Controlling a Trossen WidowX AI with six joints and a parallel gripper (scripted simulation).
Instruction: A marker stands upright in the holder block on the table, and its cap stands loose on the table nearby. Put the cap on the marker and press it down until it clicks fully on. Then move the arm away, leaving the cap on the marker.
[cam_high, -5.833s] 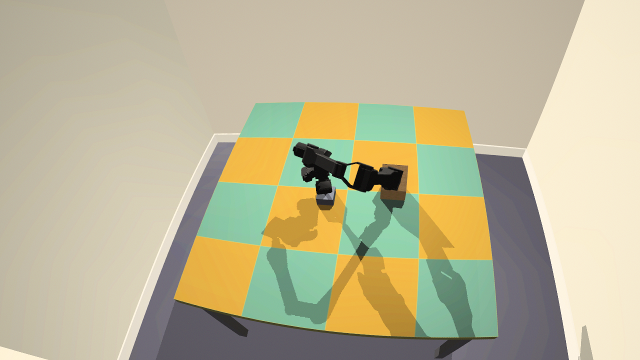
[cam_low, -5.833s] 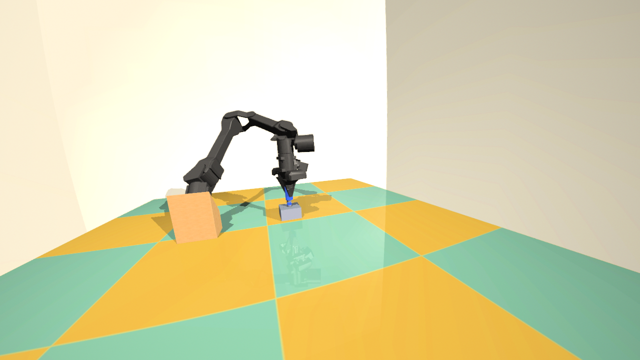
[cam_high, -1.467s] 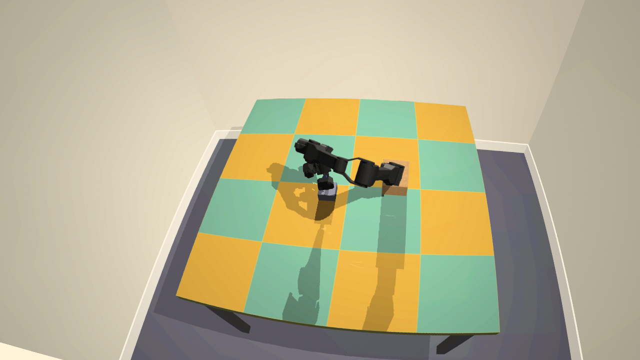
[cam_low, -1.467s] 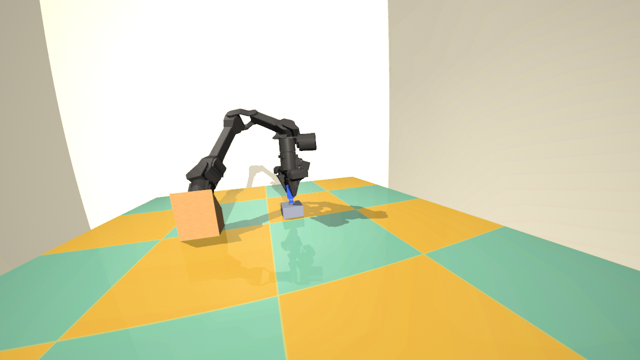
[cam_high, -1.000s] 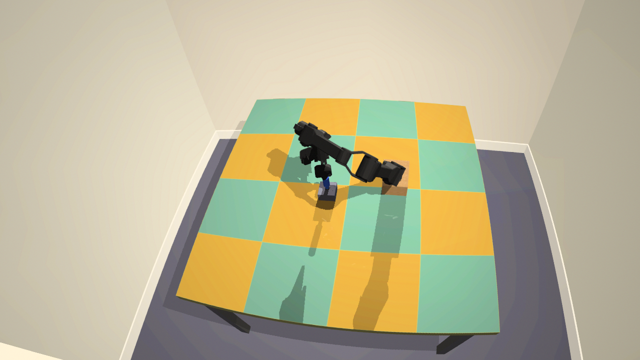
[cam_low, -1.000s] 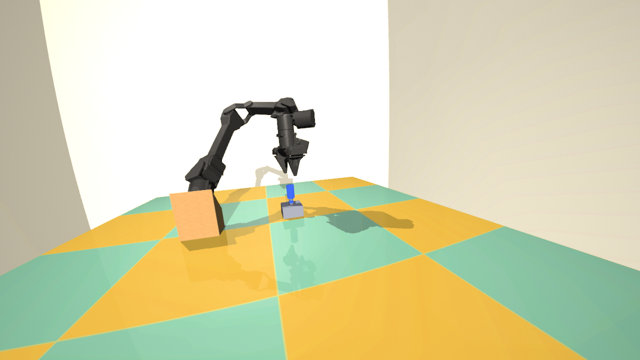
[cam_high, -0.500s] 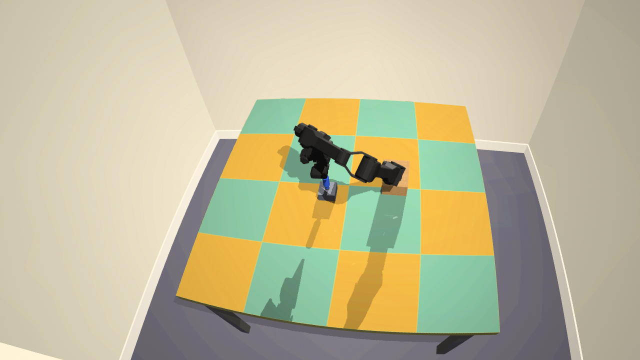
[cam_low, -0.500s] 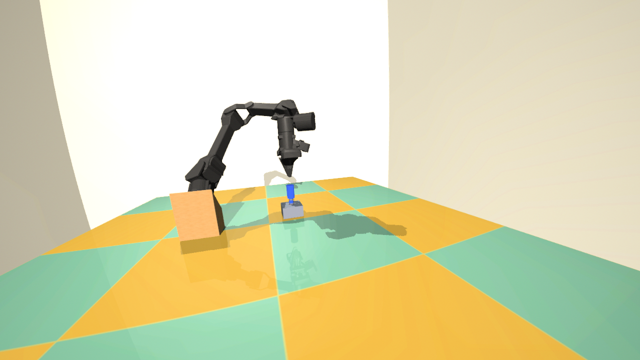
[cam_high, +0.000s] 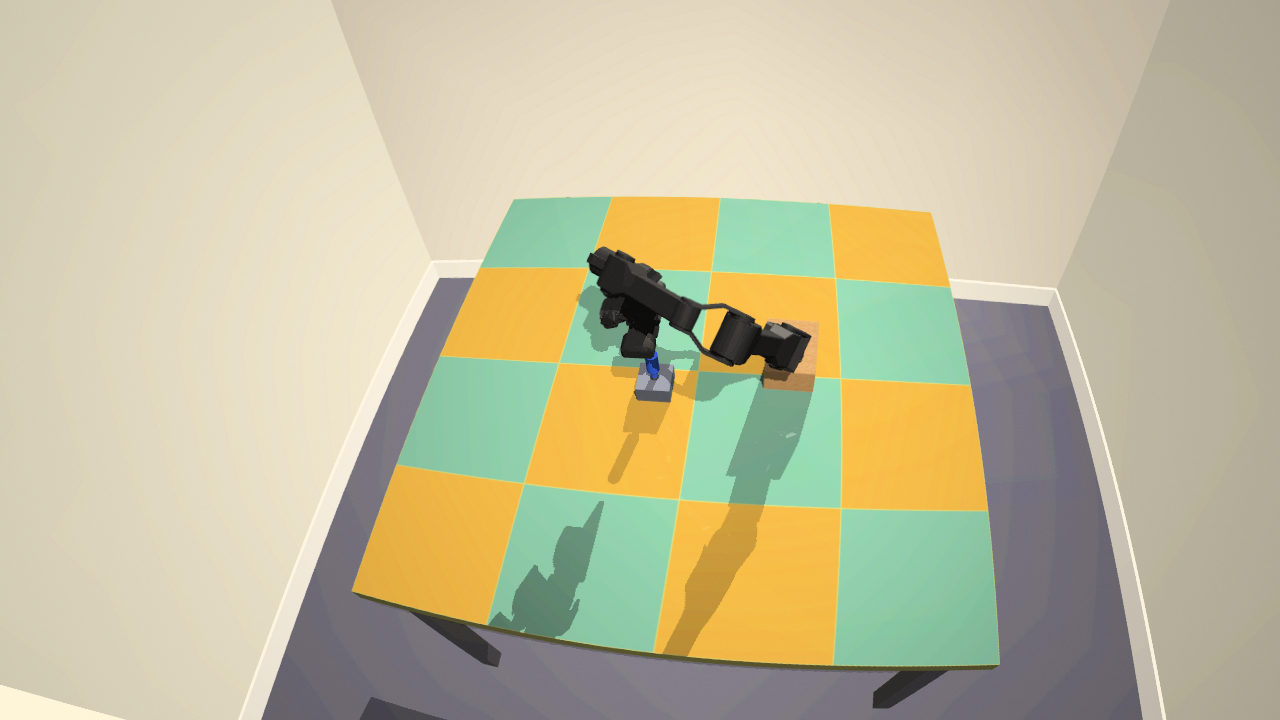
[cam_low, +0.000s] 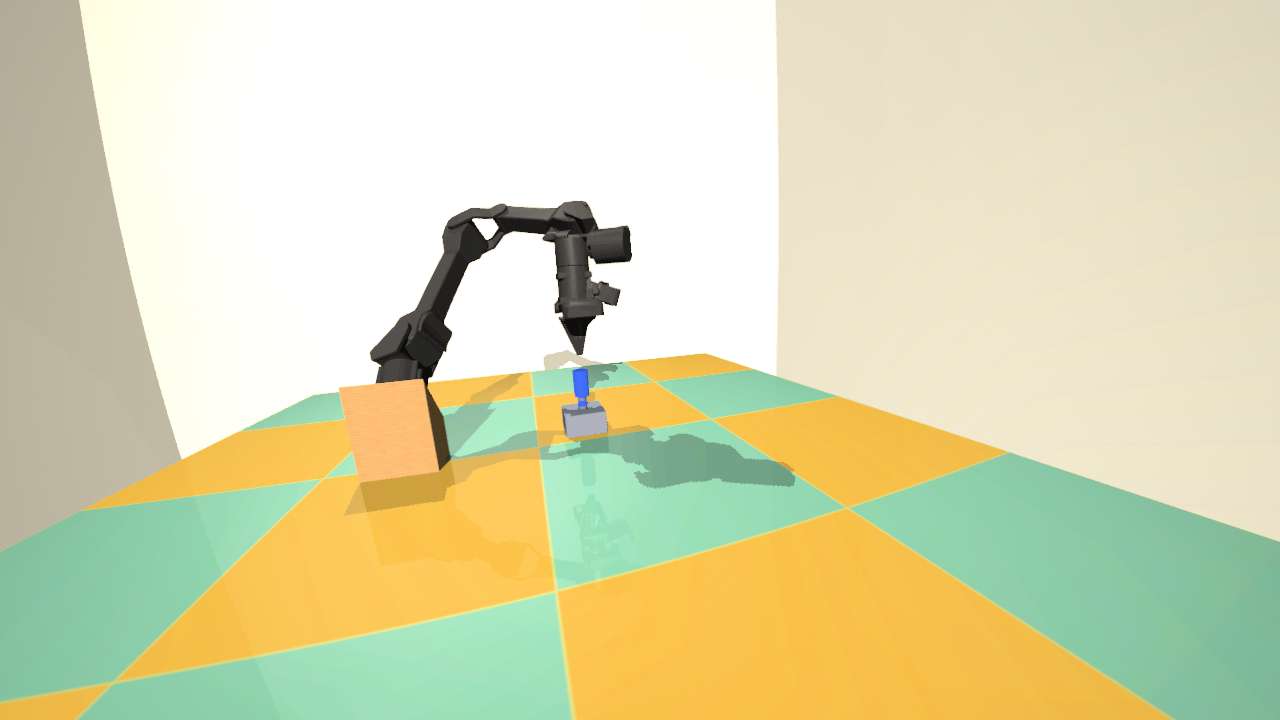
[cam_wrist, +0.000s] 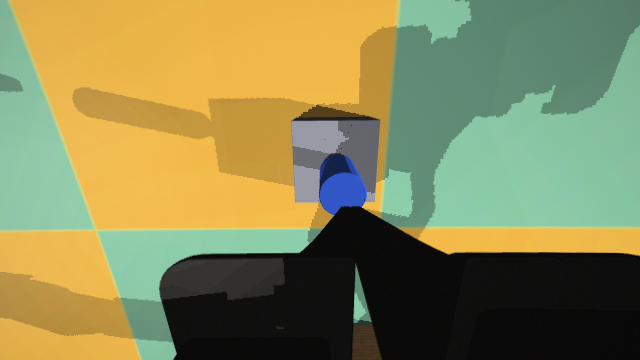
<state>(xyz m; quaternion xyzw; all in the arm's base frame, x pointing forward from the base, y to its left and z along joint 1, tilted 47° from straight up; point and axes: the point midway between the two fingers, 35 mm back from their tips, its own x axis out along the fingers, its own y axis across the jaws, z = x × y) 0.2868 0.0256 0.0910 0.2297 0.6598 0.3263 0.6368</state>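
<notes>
Right now the marker cap is 5 cm below my gripper tip.
</notes>
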